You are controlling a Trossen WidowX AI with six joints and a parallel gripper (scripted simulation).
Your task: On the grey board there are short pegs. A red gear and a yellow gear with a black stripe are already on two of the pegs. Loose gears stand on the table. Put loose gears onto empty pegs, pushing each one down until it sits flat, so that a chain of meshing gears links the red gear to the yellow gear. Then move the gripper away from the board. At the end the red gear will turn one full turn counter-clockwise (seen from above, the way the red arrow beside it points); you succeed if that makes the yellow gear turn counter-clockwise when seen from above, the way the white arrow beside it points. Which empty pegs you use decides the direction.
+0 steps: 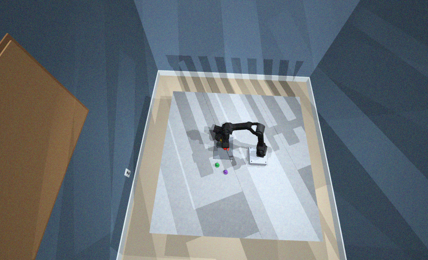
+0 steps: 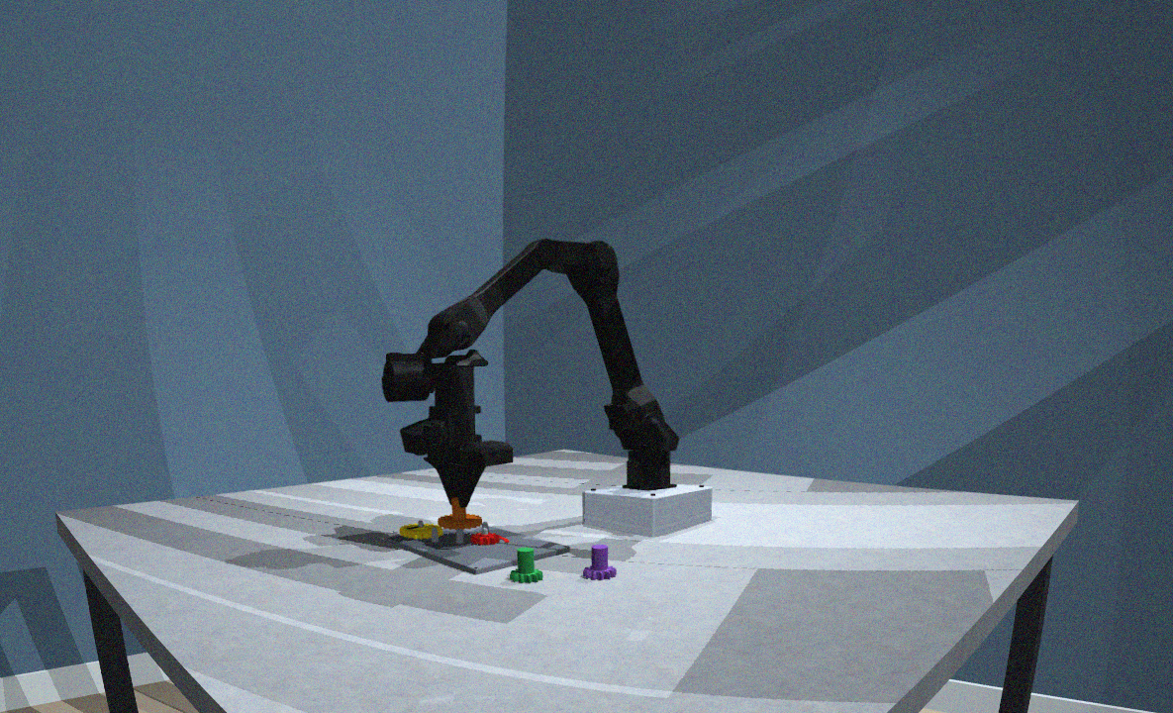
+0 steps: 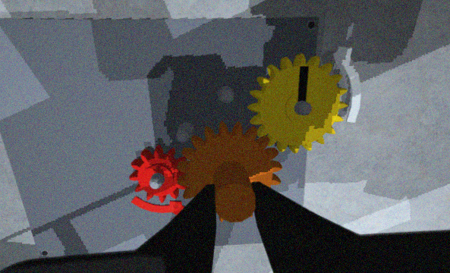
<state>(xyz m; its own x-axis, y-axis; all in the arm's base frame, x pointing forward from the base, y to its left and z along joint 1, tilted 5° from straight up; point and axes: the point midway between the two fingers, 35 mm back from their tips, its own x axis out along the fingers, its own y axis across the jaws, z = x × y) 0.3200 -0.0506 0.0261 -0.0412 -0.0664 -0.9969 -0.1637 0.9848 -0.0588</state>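
Right now my gripper tip is 2 cm past the red gear, 5 cm to the right of it and 4 cm above it. Also, from my gripper tip: yellow gear (4 cm ahead, 4 cm to the right, 4 cm below); then orange gear (1 cm below); then grey board (5 cm to the left, 5 cm below).
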